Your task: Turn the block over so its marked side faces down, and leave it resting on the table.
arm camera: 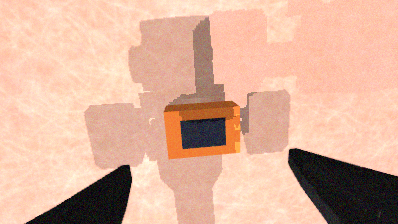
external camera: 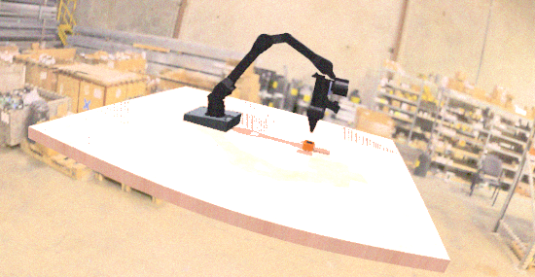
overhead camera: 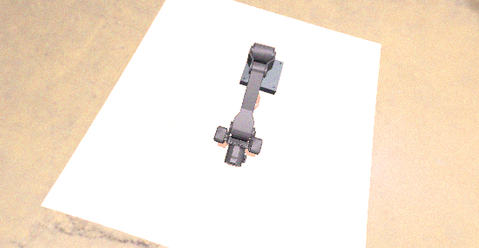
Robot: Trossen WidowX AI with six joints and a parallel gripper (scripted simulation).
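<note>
The block is 60 mm below my gripper tip.
</note>
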